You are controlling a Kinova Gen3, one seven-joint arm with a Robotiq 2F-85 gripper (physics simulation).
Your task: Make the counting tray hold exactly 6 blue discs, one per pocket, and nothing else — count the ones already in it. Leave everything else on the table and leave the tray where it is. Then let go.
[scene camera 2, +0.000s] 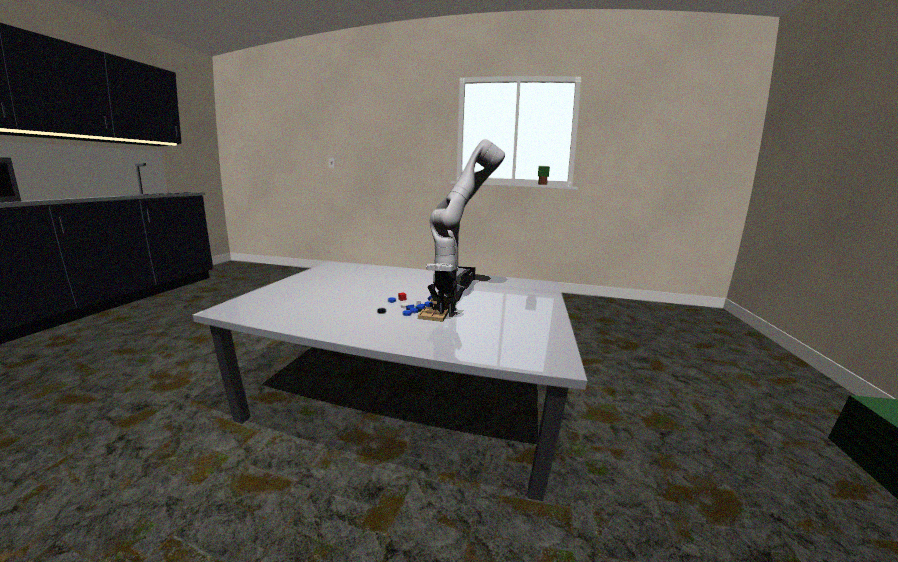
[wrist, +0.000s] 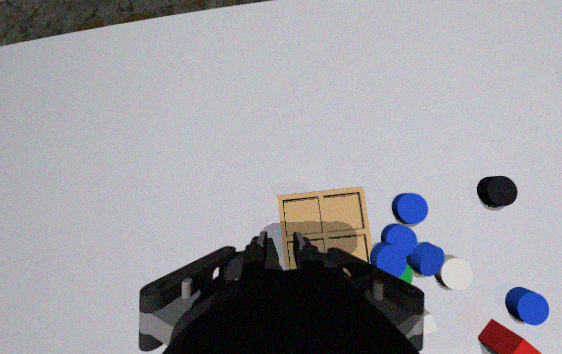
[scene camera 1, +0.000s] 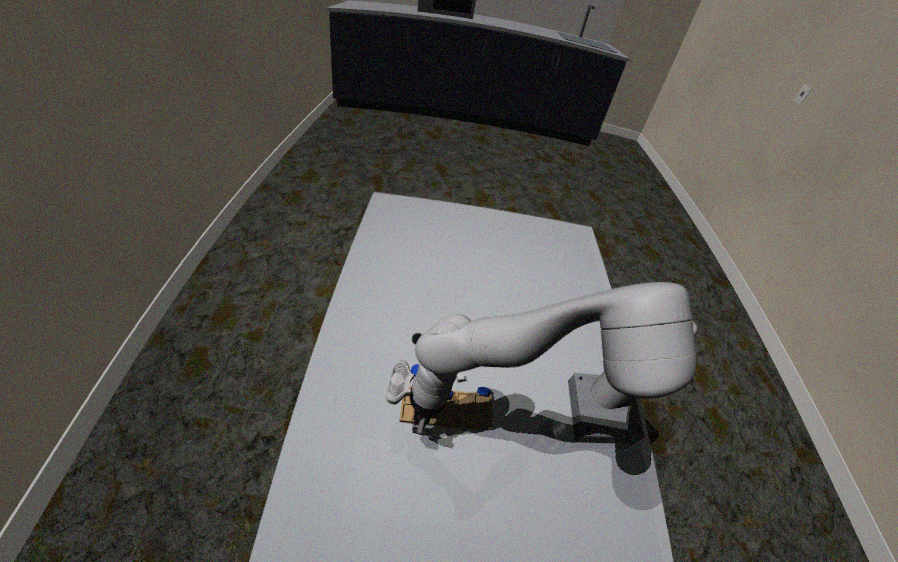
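Note:
My gripper [scene camera 1: 419, 430] [scene camera 2: 450, 312] [wrist: 280, 241] is partly open and empty, fingers pointing down, at the tray's edge. In the wrist view its fingertips stand either side of the left rim. The wooden counting tray [scene camera 1: 405, 413] [wrist: 366, 210] shows two empty end pockets; the two behind look empty where they show, and the rest are hidden by the gripper. Several blue discs [wrist: 410, 208] [wrist: 427, 259] [wrist: 527, 306] lie right of the tray, two of them close together or overlapping. In scene camera 1, a blue disc [scene camera 1: 484, 391] is at the tray's edge nearest the base; whether it is in a pocket is unclear.
A green disc [wrist: 408, 275] is partly covered by a blue one. A white disc [wrist: 455, 273], a black disc [wrist: 500, 191] [scene camera 2: 381, 310], a red block [wrist: 502, 337] [scene camera 2: 401, 296] and a small white block [wrist: 429, 324] lie right of the tray in the wrist view.

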